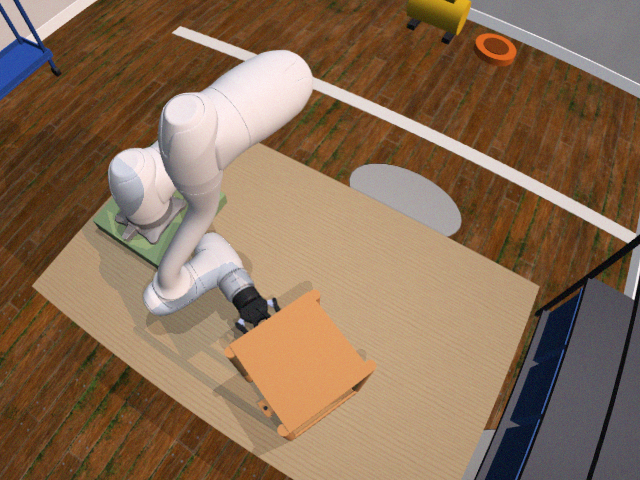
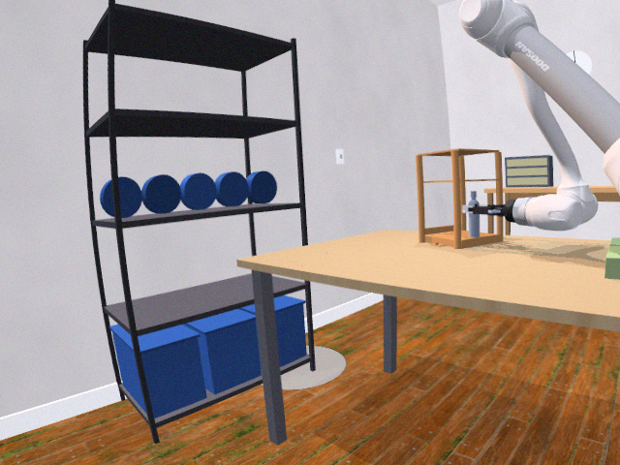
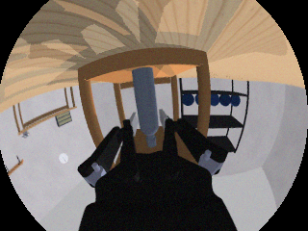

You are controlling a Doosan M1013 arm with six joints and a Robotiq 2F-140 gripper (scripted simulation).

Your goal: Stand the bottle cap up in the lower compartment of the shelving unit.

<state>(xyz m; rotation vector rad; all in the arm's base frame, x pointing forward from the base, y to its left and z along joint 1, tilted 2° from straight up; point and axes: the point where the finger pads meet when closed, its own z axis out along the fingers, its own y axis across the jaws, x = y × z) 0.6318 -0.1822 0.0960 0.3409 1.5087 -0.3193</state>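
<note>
Right now my hand is 10 mm below the grey-blue bottle. The rest, counted from my hand: wooden shelving unit (70 mm ahead, 30 mm to the right, 40 mm above).
</note>
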